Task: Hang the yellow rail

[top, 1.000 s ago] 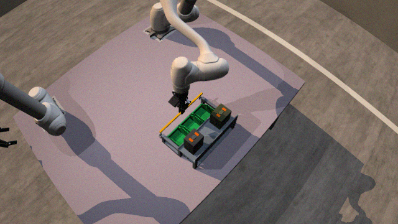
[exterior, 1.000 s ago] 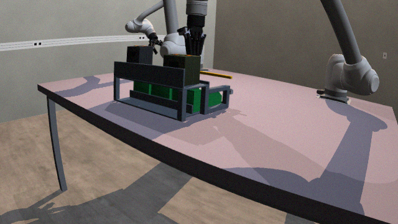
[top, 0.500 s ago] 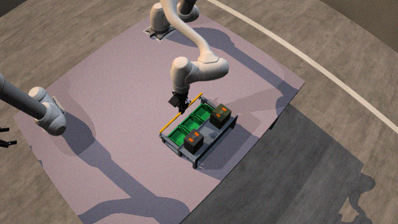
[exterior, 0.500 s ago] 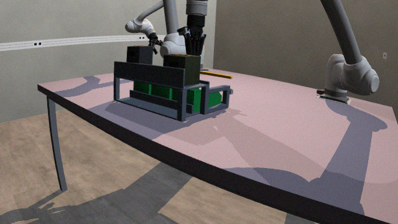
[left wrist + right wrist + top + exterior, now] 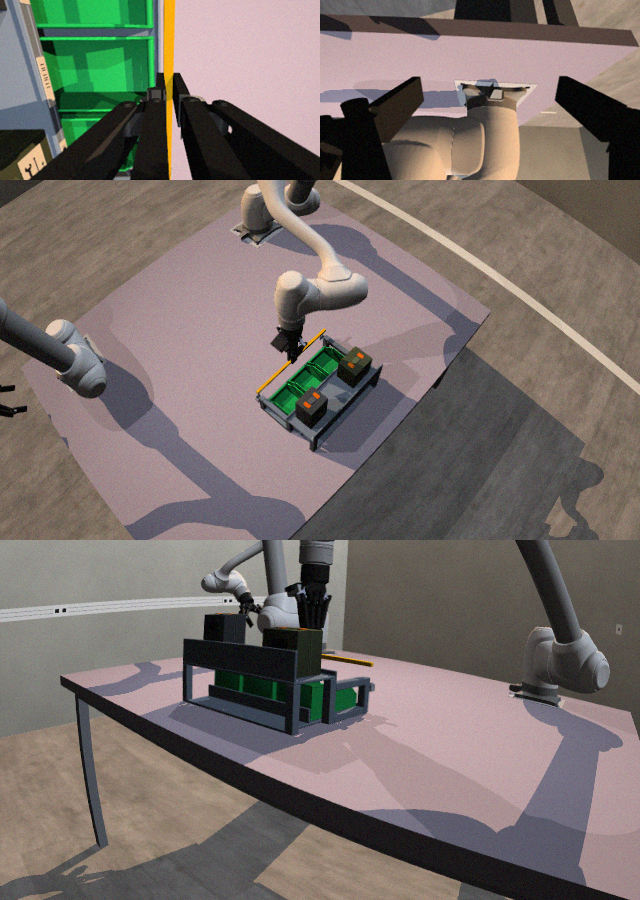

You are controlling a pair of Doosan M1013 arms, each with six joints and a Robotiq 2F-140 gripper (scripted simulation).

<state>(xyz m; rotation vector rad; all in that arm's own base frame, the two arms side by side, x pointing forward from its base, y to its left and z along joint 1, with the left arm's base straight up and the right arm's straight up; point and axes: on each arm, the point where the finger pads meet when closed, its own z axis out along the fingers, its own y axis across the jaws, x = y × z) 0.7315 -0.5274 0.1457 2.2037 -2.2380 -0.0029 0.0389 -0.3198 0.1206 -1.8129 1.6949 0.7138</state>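
My left hand is 130 mm short of the grey shelf and 80 mm above it. Also, from my left hand: dark box (200 mm ahead, 110 mm to the right, 20 mm above); yellow rail (30 mm below); olive box (200 mm ahead, 120 mm to the left).
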